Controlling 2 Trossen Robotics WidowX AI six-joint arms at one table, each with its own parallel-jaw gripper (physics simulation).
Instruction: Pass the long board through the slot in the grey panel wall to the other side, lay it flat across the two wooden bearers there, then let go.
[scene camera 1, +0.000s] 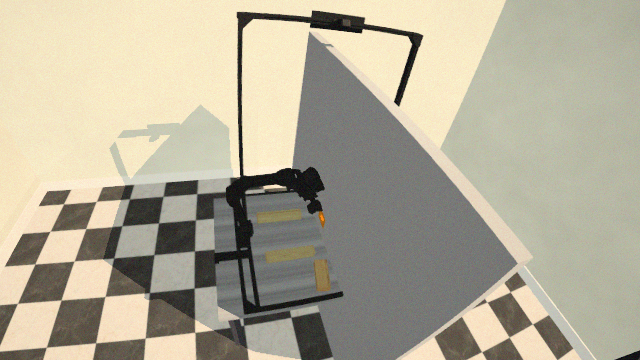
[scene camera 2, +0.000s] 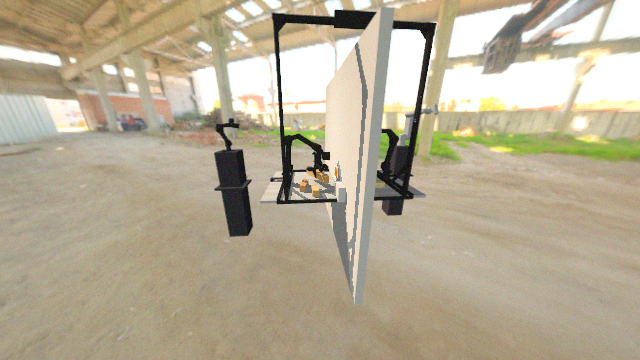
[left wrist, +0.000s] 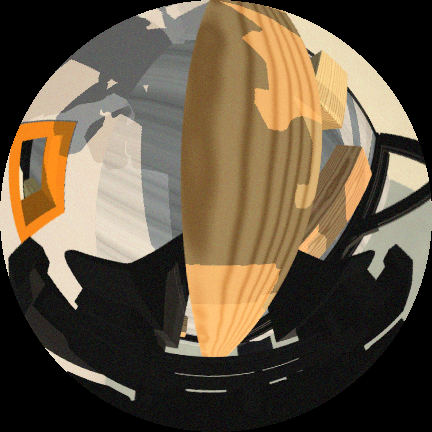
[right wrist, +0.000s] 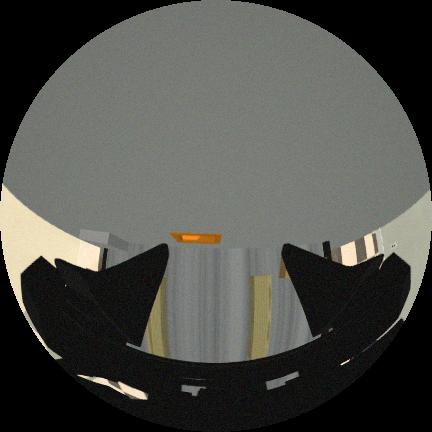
Note:
My right gripper (right wrist: 227, 250) is open, with nothing in its grasp. Also in view: my left gripper (left wrist: 224, 232), an orange-framed slot (left wrist: 32, 212) and a grey panel wall (scene camera 1: 414, 246).
The grey panel wall also shows in scene camera 2 (scene camera 2: 355, 97), in the left wrist view (left wrist: 93, 97) and in the right wrist view (right wrist: 224, 124).

